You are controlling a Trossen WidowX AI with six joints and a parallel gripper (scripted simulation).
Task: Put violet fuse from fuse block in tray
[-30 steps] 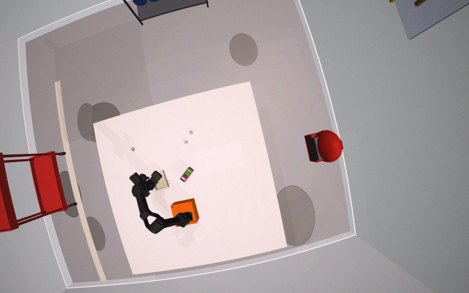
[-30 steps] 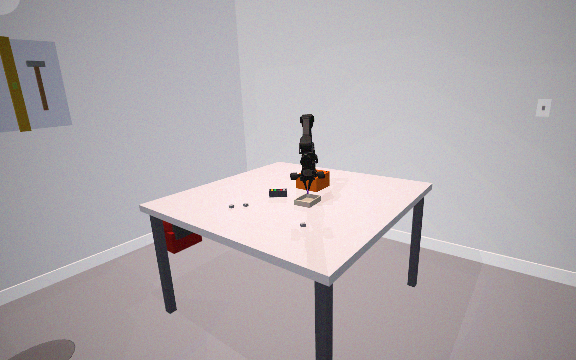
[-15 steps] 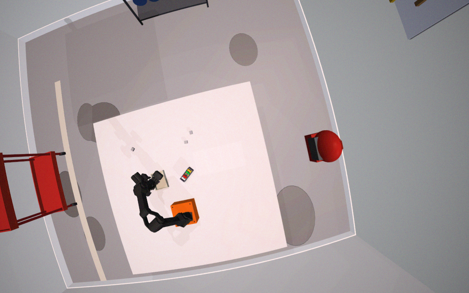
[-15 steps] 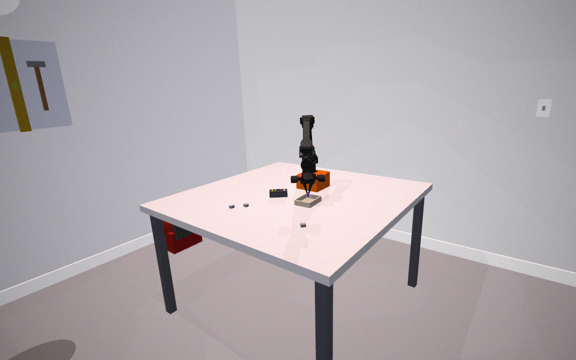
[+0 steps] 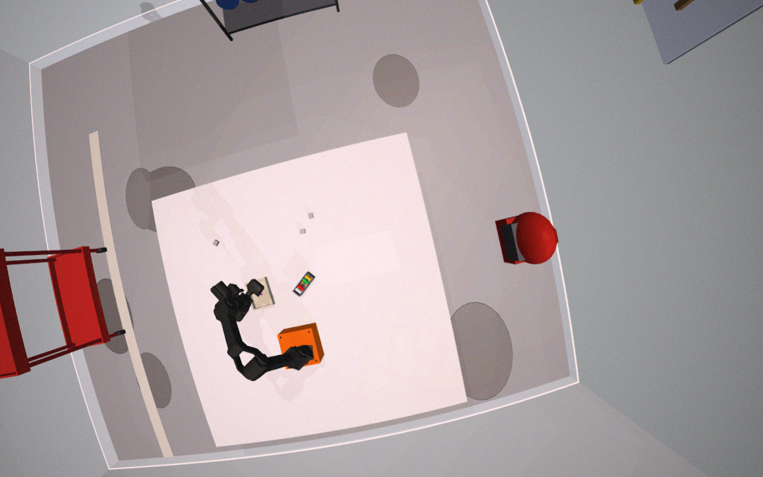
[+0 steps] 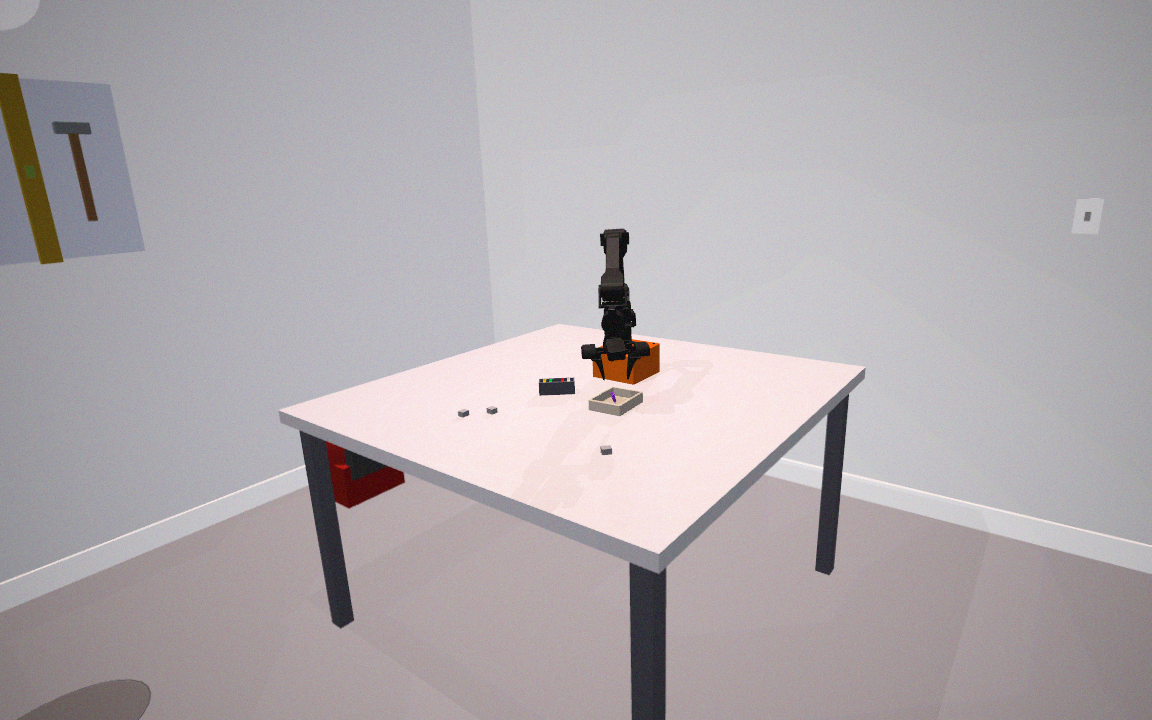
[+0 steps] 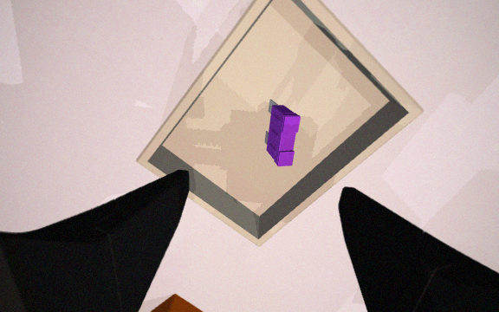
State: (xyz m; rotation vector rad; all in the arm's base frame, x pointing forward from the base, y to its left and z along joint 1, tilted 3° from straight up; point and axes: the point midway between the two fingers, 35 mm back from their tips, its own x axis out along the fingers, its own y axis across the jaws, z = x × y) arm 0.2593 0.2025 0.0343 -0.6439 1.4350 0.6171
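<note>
Right now the violet fuse is 50 mm below my gripper tip and 10 mm ahead of it. Round my gripper tip: tray 70 mm below.
</note>
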